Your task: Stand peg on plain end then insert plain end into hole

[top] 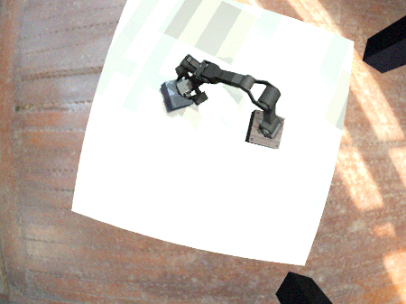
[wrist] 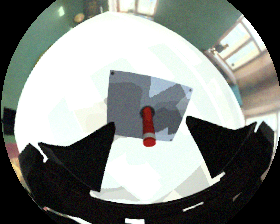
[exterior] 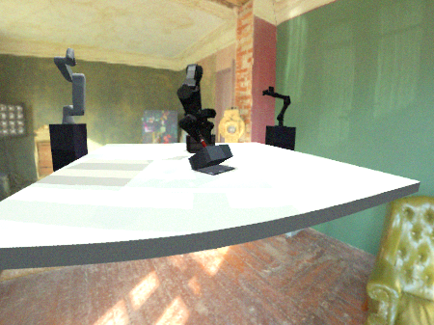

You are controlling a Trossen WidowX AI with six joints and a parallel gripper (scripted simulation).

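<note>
The red peg is 1 cm behind my gripper tip and 1 cm below it. Also, from my gripper tip: sloped panel: 2 cm ahead, 2 cm to the left, 5 cm below.
</note>
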